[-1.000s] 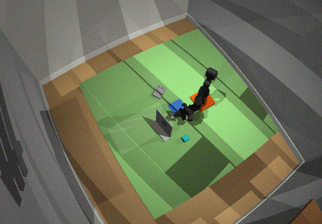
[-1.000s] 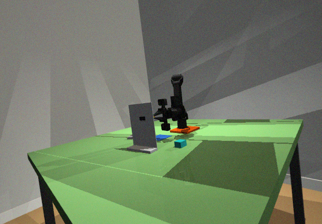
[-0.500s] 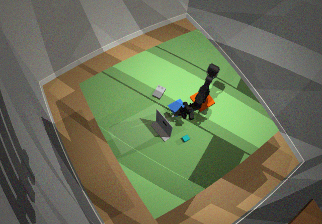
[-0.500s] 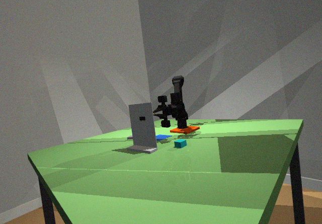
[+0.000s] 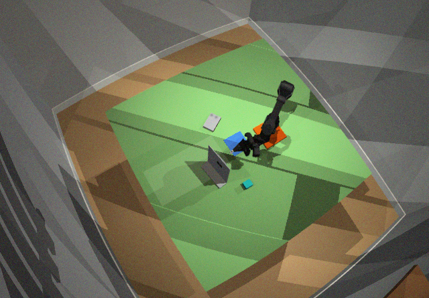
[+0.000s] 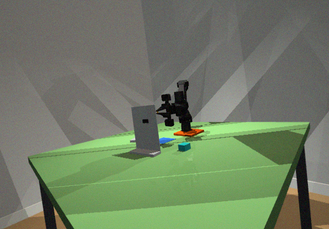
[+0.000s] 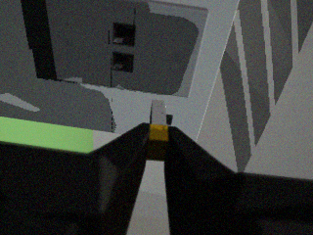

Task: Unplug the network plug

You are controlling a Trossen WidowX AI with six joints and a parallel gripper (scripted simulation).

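The blue marked square lies 9 cm behind my gripper tip, 10 cm to the right of it and 19 cm below it. Round my gripper tip: yellow plug right at my gripper tip; small cyan cube 4 cm behind, 16 cm to the left, 18 cm below.
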